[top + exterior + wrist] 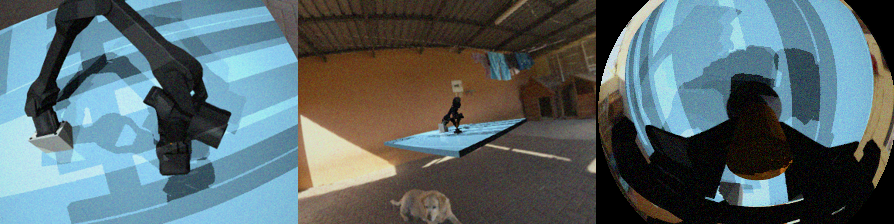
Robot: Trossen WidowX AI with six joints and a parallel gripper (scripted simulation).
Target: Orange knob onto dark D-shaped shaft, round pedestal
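The dark round pedestal lies 40 mm below my gripper tip and 10 mm behind it. From my gripper tip the other things lie so: orange knob (20 mm above).
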